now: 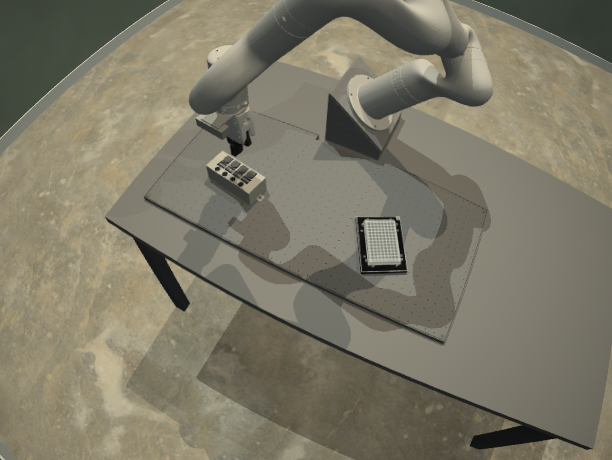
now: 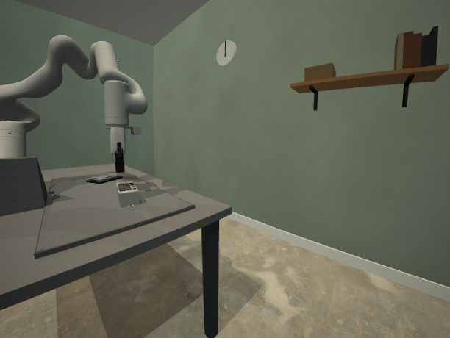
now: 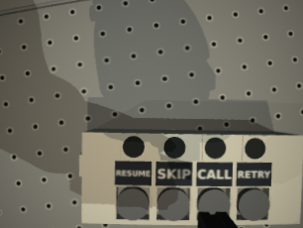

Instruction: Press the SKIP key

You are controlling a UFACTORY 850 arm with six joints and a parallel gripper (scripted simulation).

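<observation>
Now: hand 90 mm above the operator panel.
</observation>
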